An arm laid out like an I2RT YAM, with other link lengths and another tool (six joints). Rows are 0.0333 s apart.
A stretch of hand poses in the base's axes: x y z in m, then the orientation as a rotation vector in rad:
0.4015 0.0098 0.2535 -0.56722 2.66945 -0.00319
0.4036 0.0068 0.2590 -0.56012 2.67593 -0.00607
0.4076 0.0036 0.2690 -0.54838 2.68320 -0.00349
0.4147 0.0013 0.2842 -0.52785 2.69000 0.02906
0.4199 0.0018 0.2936 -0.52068 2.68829 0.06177
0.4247 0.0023 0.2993 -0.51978 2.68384 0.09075
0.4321 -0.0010 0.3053 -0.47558 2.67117 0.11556
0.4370 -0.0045 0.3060 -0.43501 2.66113 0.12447
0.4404 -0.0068 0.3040 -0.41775 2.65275 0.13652
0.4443 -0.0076 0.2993 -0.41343 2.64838 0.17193
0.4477 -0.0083 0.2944 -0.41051 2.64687 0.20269
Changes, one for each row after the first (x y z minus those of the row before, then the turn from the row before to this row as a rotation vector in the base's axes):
0.0021 -0.0030 0.0055 -0.00179 0.00460 -0.00624
0.0040 -0.0032 0.0100 0.00265 0.00537 -0.00873
0.0071 -0.0023 0.0152 0.02481 0.00786 -0.01039
0.0052 0.0005 0.0094 0.02395 0.00212 -0.00007
0.0048 0.0005 0.0057 0.02077 0.00011 0.00405
0.0074 -0.0033 0.0060 0.02706 -0.01390 -0.02583
0.0049 -0.0035 0.0007 0.01511 -0.01281 -0.02618
0.0034 -0.0023 -0.0020 0.01283 -0.00803 -0.00957
0.0039 -0.0008 -0.0047 0.02594 0.00090 0.00311
0.0034 -0.0007 -0.0049 0.02195 0.00340 0.00318

